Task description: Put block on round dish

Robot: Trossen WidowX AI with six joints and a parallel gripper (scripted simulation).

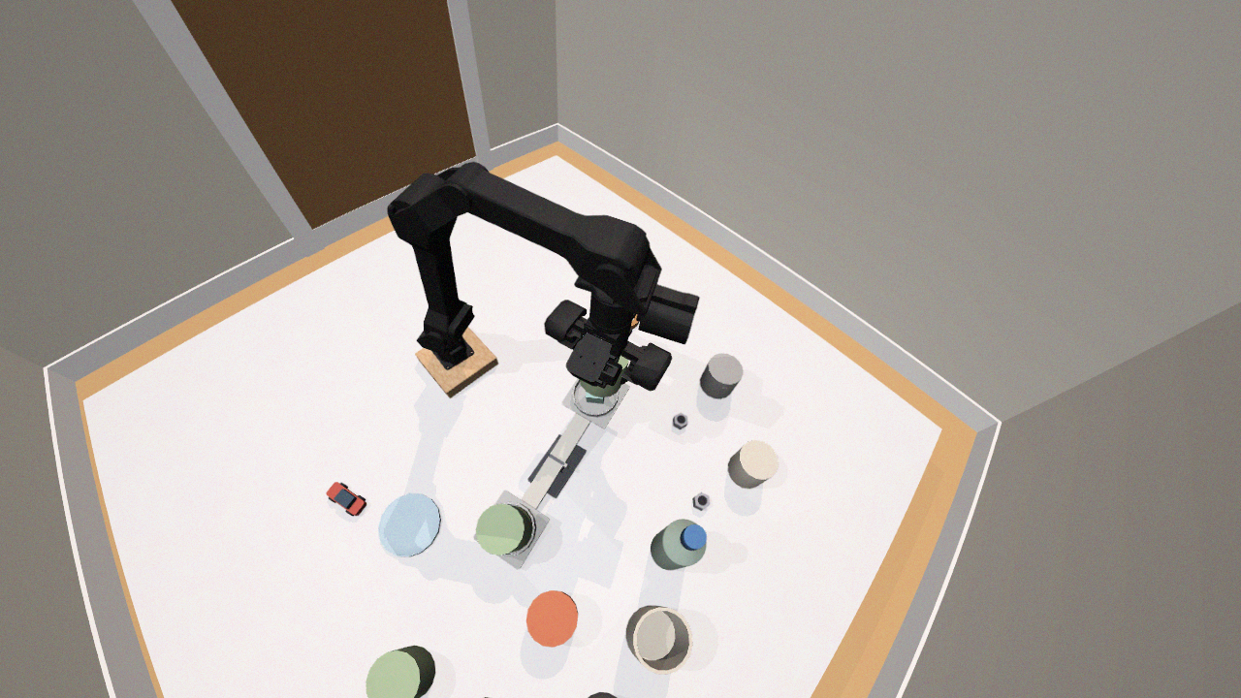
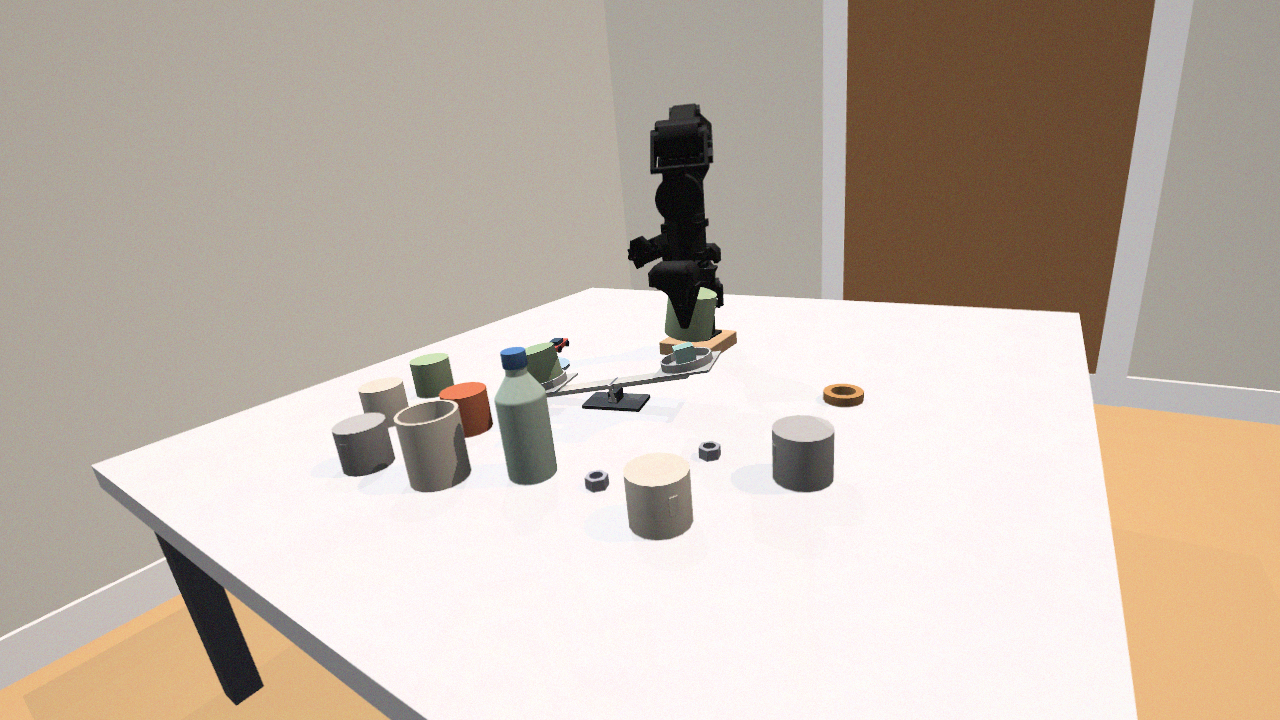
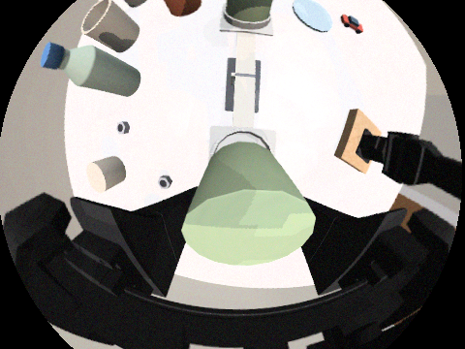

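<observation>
My gripper tip is 50 mm above the pale green block and 10 mm to the left of it. The rest, counted from my gripper tip: bottle (270 mm ahead, 90 mm to the right, 30 mm below); then dish (380 mm to the right, 140 mm below, 50 mm behind); then orange cup (290 mm to the right, 200 mm ahead, 100 mm below).
</observation>
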